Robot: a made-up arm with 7 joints. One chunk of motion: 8 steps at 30 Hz.
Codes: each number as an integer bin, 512 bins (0 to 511) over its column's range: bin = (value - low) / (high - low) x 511, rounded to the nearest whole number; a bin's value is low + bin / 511 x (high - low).
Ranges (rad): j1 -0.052..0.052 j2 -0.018..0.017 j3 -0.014..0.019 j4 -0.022..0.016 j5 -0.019..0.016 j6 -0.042..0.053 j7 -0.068..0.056
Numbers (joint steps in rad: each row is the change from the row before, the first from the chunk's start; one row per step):
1: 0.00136 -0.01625 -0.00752 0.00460 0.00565 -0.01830 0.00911
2: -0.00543 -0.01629 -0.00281 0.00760 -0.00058 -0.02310 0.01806
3: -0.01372 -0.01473 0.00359 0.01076 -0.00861 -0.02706 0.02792
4: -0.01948 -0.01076 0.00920 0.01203 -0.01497 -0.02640 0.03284
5: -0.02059 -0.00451 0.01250 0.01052 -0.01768 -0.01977 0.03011
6: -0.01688 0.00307 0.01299 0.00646 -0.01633 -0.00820 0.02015
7: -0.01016 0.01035 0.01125 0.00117 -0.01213 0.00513 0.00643
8: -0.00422 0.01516 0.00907 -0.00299 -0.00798 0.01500 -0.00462
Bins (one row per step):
1: 262 26 100 358 360 127 318
2: 229 25 173 398 269 102 355
3: 188 48 272 441 152 80 395
4: 160 106 359 458 59 84 416
5: 154 197 410 437 19 120 404
6: 173 308 418 383 39 182 363
7: 206 414 391 312 100 254 307
8: 235 484 357 256 161 307 261

